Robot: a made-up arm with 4 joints.
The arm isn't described. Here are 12 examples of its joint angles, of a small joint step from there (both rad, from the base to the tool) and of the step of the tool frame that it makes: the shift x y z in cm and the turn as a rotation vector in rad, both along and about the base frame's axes.
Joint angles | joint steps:
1: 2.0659 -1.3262 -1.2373 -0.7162 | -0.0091 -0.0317 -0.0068 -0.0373
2: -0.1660 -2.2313 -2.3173 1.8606 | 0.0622 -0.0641 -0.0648 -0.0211
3: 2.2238 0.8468 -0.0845 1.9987 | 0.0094 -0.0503 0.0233 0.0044
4: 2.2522 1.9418 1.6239 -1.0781 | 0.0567 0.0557 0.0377 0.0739
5: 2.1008 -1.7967 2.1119 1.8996 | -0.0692 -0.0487 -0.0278 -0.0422
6: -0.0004 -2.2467 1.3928 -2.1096 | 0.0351 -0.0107 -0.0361 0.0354
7: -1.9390 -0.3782 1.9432 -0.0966 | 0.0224 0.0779 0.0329 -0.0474
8: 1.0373 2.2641 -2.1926 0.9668 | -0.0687 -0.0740 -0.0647 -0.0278
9: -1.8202 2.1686 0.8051 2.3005 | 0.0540 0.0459 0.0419 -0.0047
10: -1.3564 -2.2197 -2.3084 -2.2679 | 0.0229 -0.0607 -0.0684 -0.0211
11: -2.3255 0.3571 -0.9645 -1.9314 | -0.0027 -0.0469 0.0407 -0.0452
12: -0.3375 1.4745 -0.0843 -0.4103 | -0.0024 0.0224 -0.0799 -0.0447
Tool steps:
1: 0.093 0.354 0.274 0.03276 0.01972 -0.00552
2: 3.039 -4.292 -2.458 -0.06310 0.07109 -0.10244
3: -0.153 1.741 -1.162 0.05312 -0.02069 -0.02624
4: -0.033 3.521 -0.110 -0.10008 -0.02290 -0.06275
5: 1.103 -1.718 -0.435 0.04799 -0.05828 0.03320
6: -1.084 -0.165 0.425 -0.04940 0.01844 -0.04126
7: 0.194 -0.101 1.386 0.06187 0.00555 0.02992
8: -3.911 3.873 0.332 0.06483 0.06747 0.13339
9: 4.158 -0.582 0.865 0.04313 0.03187 -0.09008
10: 2.309 0.186 -1.139 -0.08575 -0.03648 -0.06661
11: 0.782 -0.204 -1.193 0.00332 -0.03323 -0.04522
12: -2.021 2.183 1.067 0.03379 -0.05887 0.08153
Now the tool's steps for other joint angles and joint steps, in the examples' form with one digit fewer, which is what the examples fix.
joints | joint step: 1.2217 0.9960 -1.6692 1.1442 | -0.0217 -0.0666 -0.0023 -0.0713
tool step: 0.24 1.01 0.91 0.0899 -0.0298 -0.0170
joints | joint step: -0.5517 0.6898 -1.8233 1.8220 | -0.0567 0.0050 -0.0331 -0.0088
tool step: -2.72 -1.46 0.77 0.0273 0.0147 0.0713
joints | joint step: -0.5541 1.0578 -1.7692 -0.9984 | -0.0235 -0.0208 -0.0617 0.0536
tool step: -1.97 -1.06 1.02 -0.0168 -0.0004 0.1030
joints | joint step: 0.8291 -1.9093 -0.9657 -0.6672 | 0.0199 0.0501 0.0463 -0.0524
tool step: -0.97 -0.56 -0.70 -0.0776 -0.0346 0.0372
